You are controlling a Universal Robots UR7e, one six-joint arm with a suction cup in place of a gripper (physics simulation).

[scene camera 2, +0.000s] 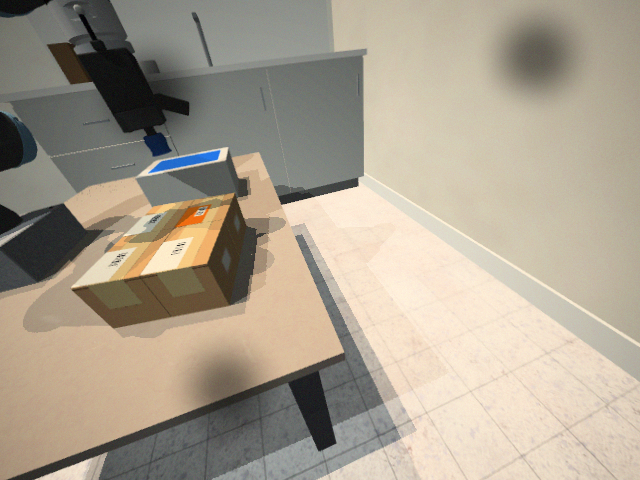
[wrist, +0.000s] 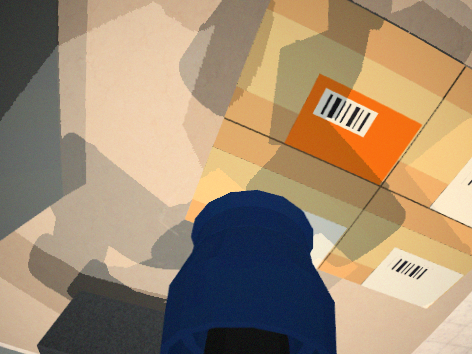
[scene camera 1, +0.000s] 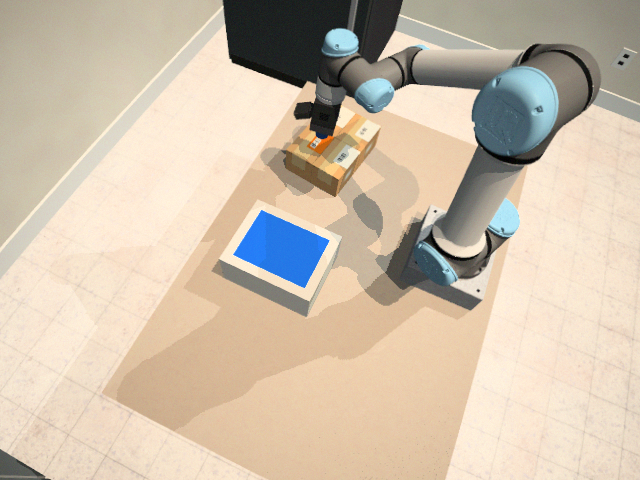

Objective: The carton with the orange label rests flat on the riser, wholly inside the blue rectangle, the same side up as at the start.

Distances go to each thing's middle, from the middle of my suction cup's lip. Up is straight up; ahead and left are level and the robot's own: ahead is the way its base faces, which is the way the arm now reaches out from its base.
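The riser [scene camera 1: 277,255] sits 15 cm below my suction cup, and it is 32 cm to the left of my suction cup and 2 cm ahead of it.
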